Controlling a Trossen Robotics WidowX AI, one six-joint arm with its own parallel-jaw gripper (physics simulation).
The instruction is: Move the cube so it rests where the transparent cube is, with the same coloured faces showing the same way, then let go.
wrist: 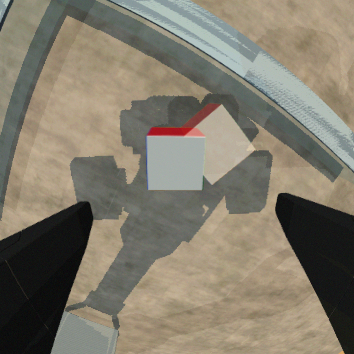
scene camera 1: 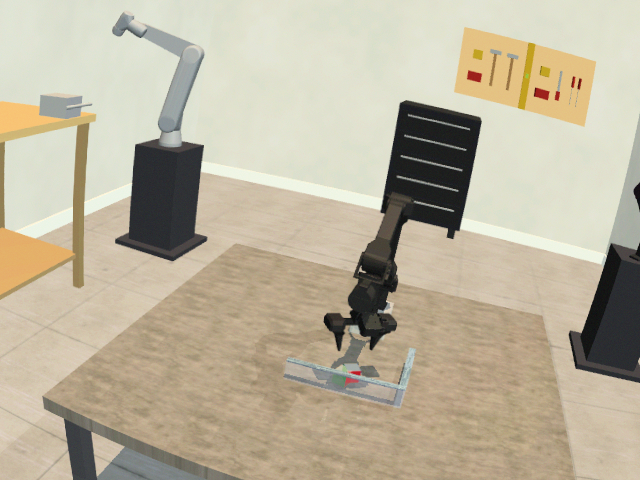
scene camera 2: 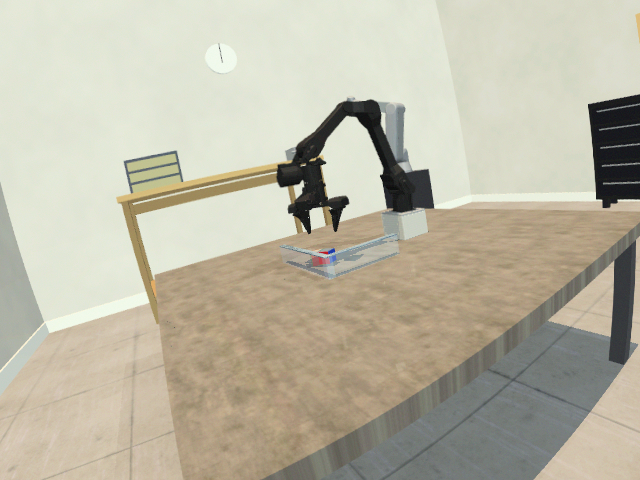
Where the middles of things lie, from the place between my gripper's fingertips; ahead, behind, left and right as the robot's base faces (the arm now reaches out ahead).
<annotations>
Right now my hand is 3 cm past the L-shaped wall (scene camera 1: 348, 384) and 6 cm above it. Also, from my hand: transparent cube (wrist: 225, 145) 3 cm ahead, 1 cm to the right, 7 cm below.
</annotations>
